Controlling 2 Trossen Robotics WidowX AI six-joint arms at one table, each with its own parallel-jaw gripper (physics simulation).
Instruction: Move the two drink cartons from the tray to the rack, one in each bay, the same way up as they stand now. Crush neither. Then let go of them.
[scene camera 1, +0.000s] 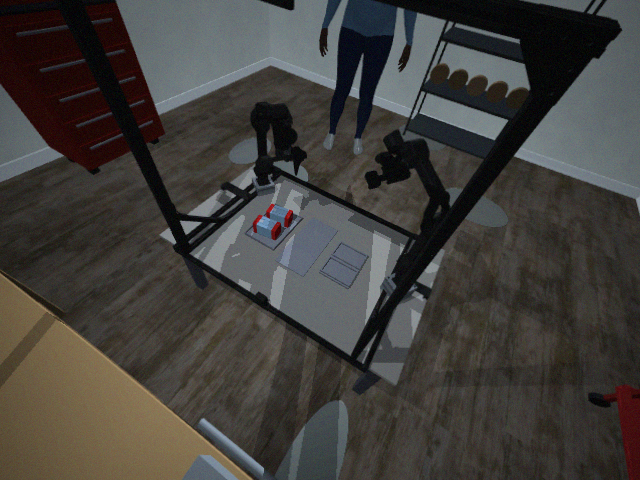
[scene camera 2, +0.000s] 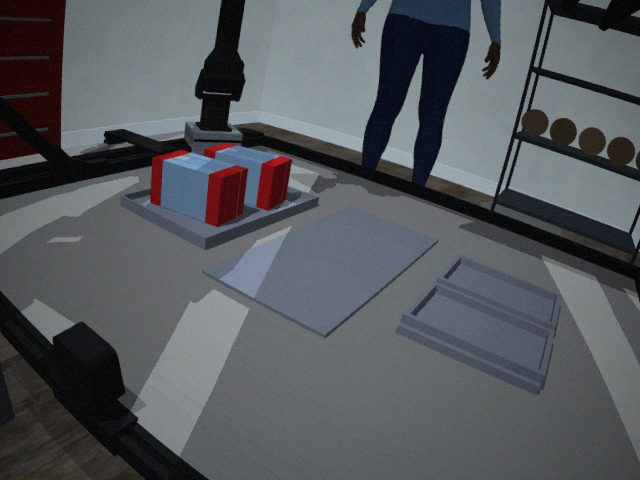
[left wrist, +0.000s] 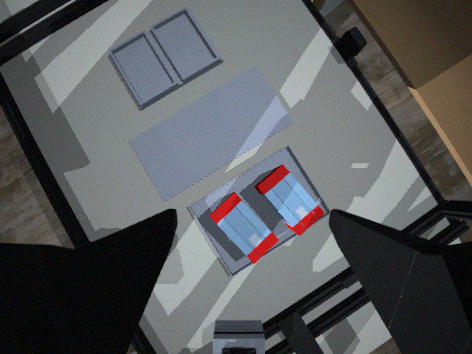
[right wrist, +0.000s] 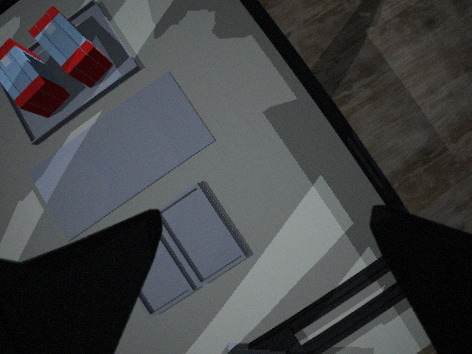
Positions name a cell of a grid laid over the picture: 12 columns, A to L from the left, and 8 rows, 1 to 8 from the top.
My left gripper (scene camera 1: F3) is 120 cm from the lens. My right gripper (scene camera 1: H4) is 118 cm from the lens.
